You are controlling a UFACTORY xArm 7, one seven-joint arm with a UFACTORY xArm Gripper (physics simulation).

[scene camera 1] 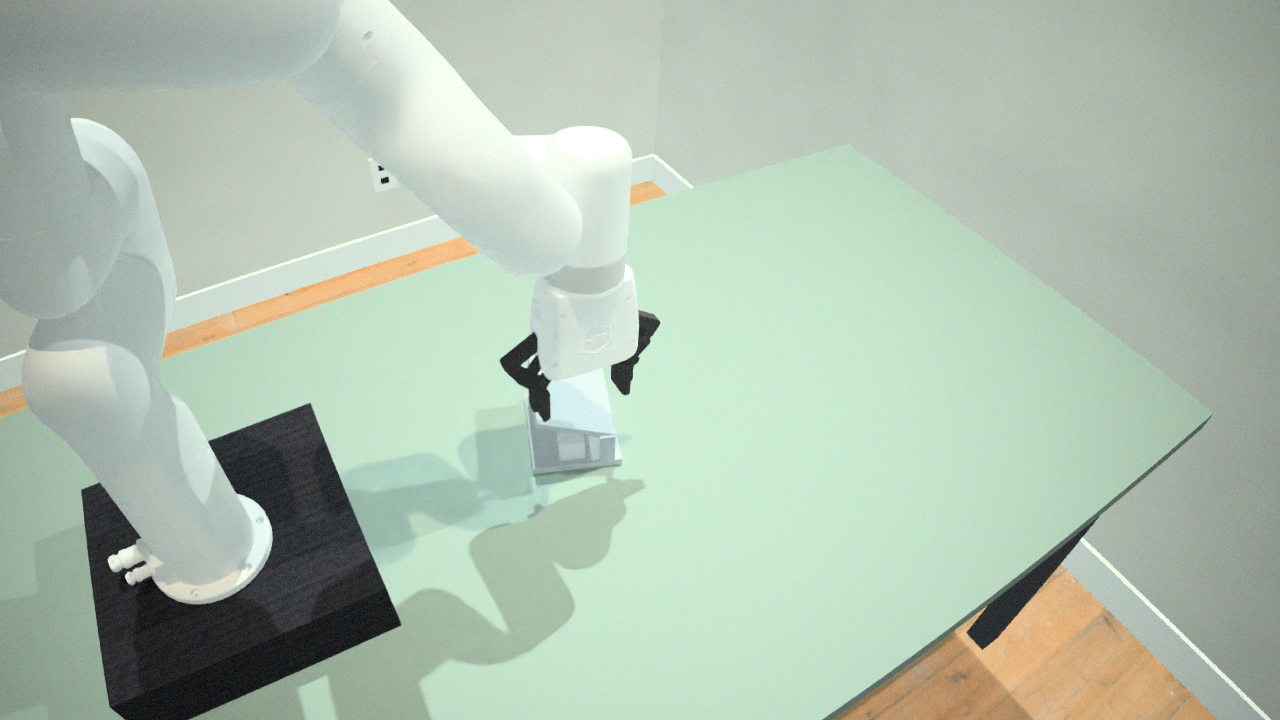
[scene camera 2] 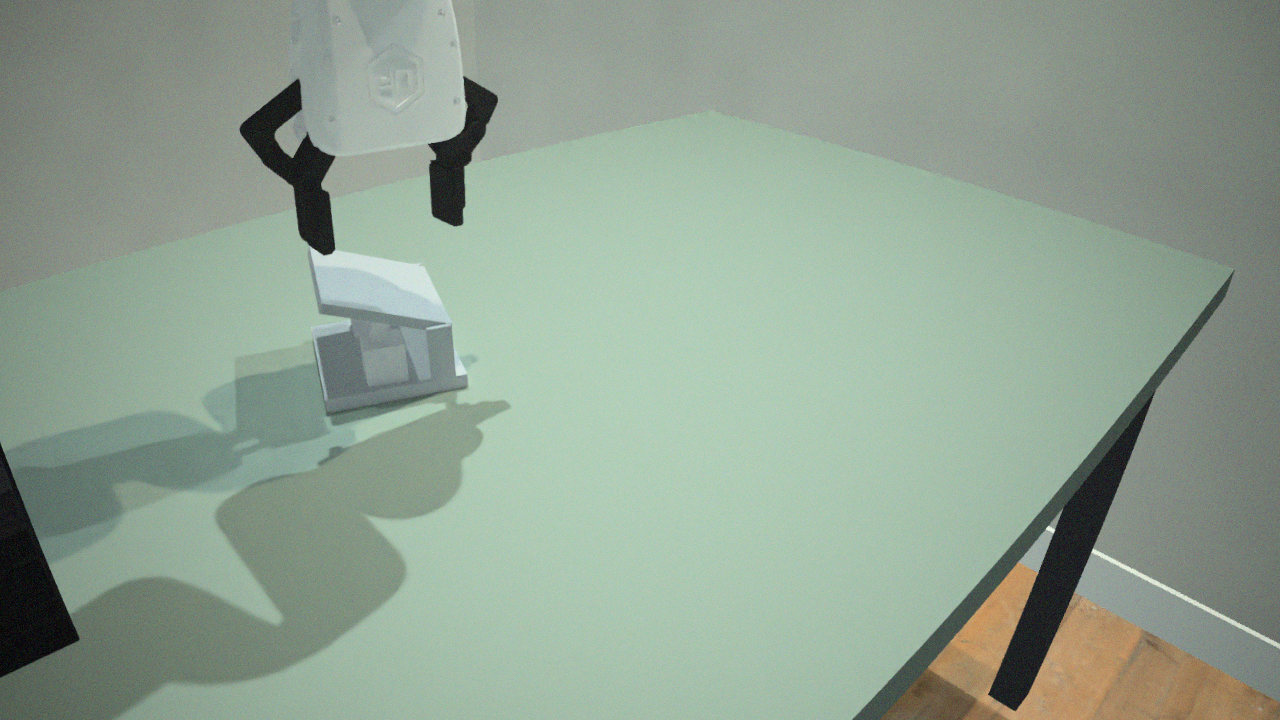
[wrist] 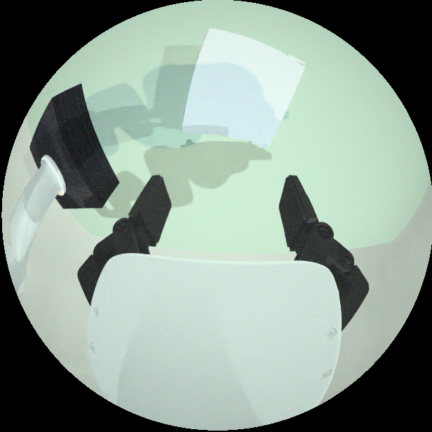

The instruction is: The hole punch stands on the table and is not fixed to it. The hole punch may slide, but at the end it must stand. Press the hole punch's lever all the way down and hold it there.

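Places are measured from the arm's base along level axes (x ahead, y down, z left), in metres.
Pixels of known places: gripper, fingertip midpoint: (scene camera 1: 581, 399) (scene camera 2: 386, 234); arm's base, origin of the base link: (scene camera 1: 212, 548).
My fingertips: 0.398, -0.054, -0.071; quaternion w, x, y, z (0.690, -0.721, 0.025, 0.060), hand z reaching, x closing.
Ahead of a thing's pixels: the offset from my fingertips to its top centre, as dx, dy, dz. Level surfaces: height alone.
The light grey hole punch {+0.025, +0.047, +0.064} (scene camera 1: 574, 463) (scene camera 2: 386, 395) stands upright on the table. Its flat pale lever {+0.025, +0.047, +0.064} (scene camera 1: 577, 407) (scene camera 2: 380, 288) (wrist: 240, 95) is raised, with a gap to the base along its left side in scene camera 2. My gripper (scene camera 1: 583, 403) (scene camera 2: 389, 237) (wrist: 223, 188) is open and empty, fingers pointing down, above the lever. In scene camera 2 the left fingertip appears right at the lever's raised back left corner; I cannot tell if it touches. In the wrist view the lever lies beyond the fingertips. The gripper body hides part of the lever in scene camera 1.
The green table {dy +0.133} (scene camera 1: 895, 358) (scene camera 2: 716, 447) (wrist: 350, 150) has its far edges at the back and right. The black base block (scene camera 1: 295, 474) (scene camera 2: 26, 582) (wrist: 70, 140) under the arm stands left of the punch. Arm shadows fall across the table around the punch.
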